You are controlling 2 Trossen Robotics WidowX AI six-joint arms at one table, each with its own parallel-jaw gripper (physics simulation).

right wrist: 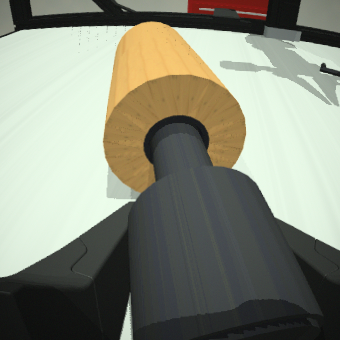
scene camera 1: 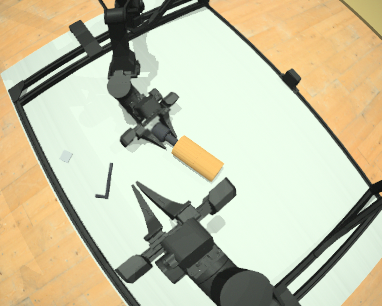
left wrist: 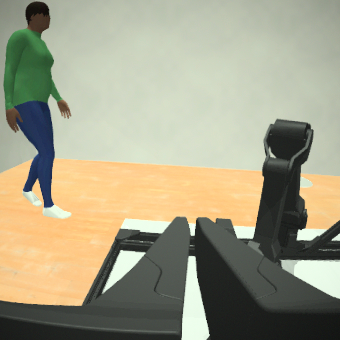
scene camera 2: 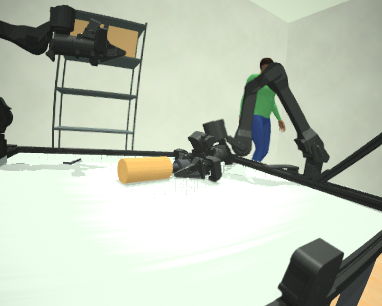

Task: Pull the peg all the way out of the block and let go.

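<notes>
The wooden block, an orange-tan cylinder, lies on its side on the white table. The dark peg has a wide round head; its thinner shank enters the hole in the block's end face. My right gripper is shut on the peg's head, one finger on each side; in scene camera 2 the fingers largely hide the peg. My left gripper is shut and empty, high above the table and apart from the block.
A black L-shaped key and a small pale square lie on the table in scene camera 1, left of the block. Black rails edge the table. A person in green and a shelf rack stand beyond it.
</notes>
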